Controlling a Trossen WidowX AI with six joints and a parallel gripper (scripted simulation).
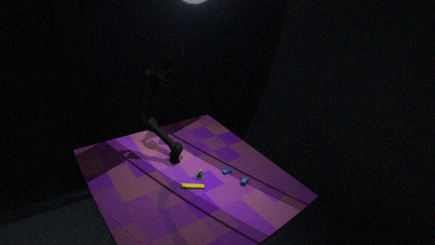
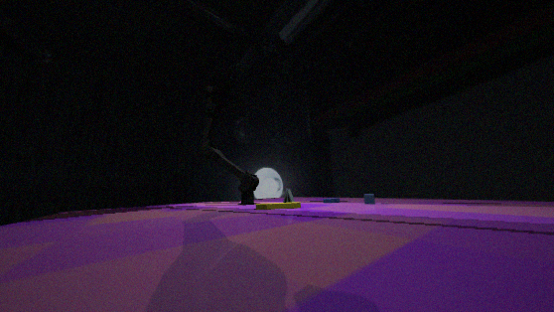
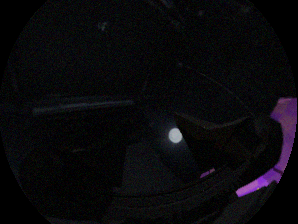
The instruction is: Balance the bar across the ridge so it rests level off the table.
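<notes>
The yellow bar is 290 mm ahead of my gripper tip, 30 mm to the left of it and 700 mm below it. The rest, counted from my gripper tip: ridge: 240 mm ahead, 130 mm to the left, 670 mm below.
</notes>
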